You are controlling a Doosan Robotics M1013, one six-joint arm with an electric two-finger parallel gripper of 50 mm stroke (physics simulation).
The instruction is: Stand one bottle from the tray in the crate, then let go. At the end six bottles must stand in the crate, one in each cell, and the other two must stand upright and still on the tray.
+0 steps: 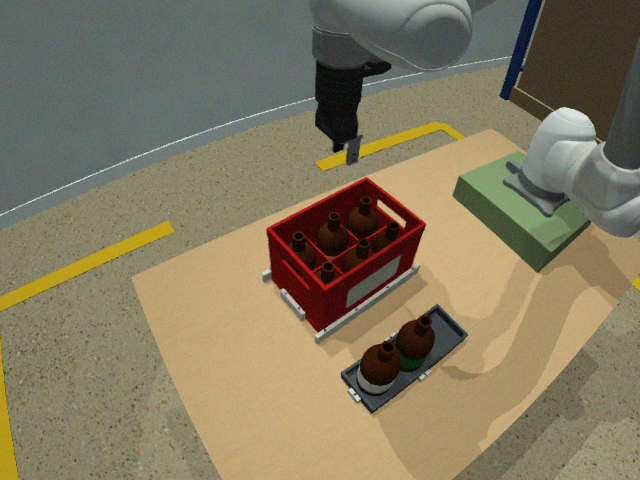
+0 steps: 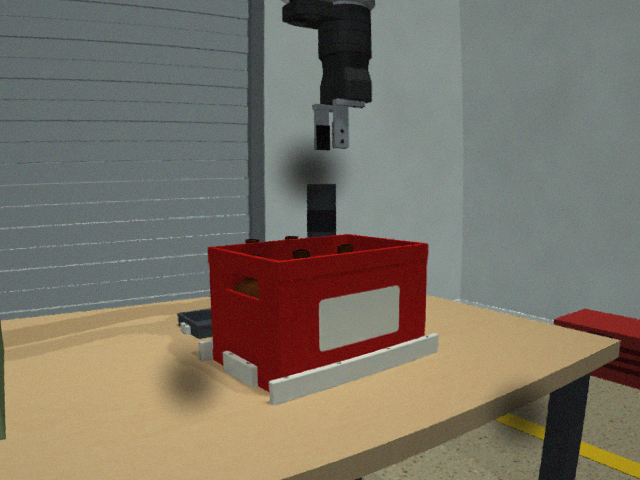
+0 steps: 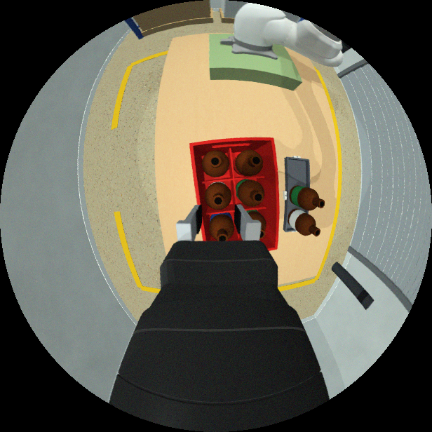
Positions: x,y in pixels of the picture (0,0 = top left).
Labels:
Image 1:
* my gripper: 344,156
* red crate: 323,305
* dark tray: 448,334
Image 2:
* my gripper: 331,149
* red crate: 311,312
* dark tray: 200,321
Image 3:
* my gripper: 217,213
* red crate: 268,176
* dark tray: 297,172

